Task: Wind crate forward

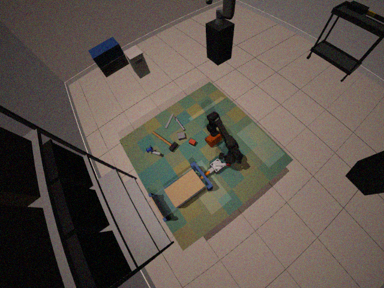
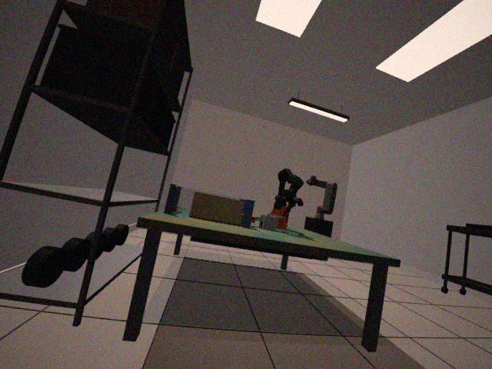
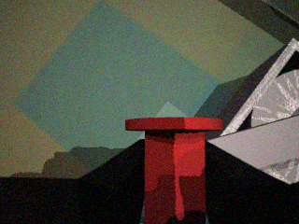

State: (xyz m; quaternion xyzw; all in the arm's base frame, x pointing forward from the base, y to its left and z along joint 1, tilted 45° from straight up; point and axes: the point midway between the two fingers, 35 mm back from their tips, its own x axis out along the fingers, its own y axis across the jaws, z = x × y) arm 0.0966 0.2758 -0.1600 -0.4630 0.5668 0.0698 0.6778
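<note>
Now: the winch 10 cm below my gripper tip, 8 cm to the right of it and 5 cm ahead of it. From my gripper tip the other things lie so: red knob: 1 cm to the right, 1 cm behind; red-knobbed crank handle: 3 cm to the right, 3 cm below, 2 cm ahead; grey block: 55 cm to the right, 15 cm ahead, 12 cm below.
</note>
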